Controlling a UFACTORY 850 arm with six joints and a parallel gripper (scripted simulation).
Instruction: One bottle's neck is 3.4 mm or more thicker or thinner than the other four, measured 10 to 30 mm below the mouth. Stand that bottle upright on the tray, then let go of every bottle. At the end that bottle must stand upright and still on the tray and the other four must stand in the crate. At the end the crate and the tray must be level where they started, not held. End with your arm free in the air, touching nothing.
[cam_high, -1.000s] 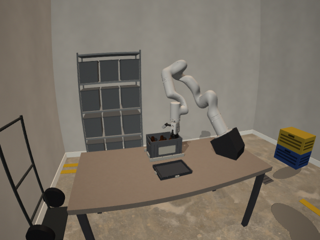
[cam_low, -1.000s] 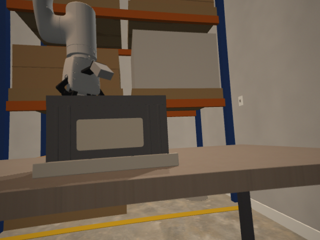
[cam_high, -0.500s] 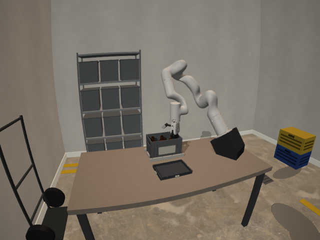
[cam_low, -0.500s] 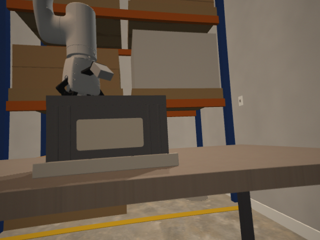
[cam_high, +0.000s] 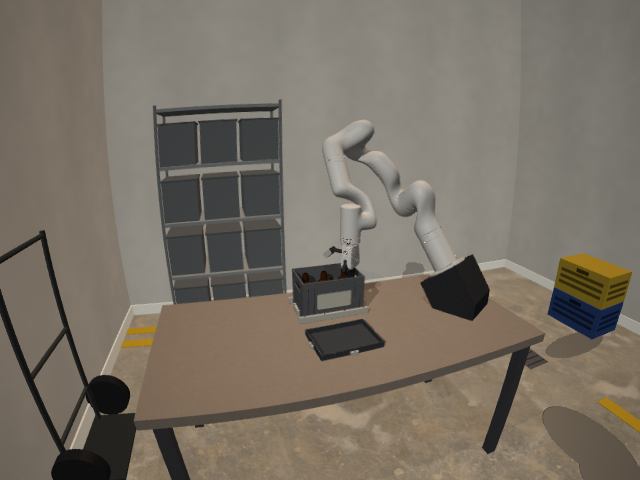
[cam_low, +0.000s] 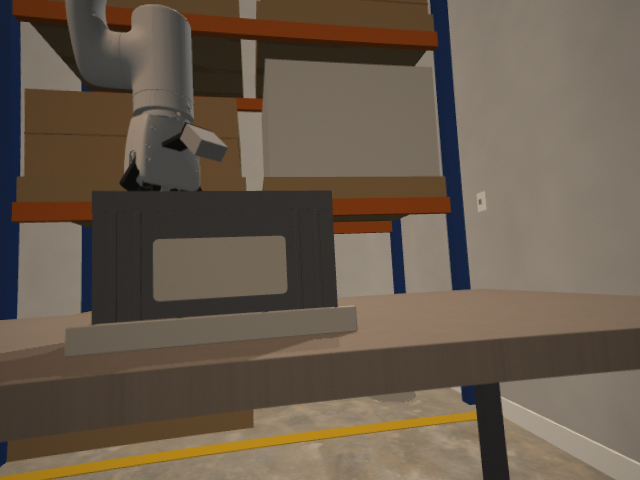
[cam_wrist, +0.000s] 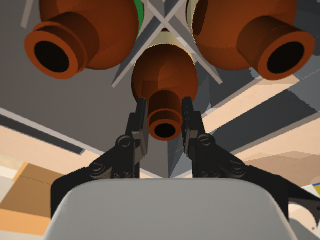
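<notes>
Right now the bottle is 80 mm to the right of my hand, 70 mm below it and 30 mm behind it. Also, from my hand: black tray: 200 mm to the left, 170 mm ahead, 150 mm below; then dark grey crate: 70 mm below, 70 mm ahead, 60 mm to the right.
</notes>
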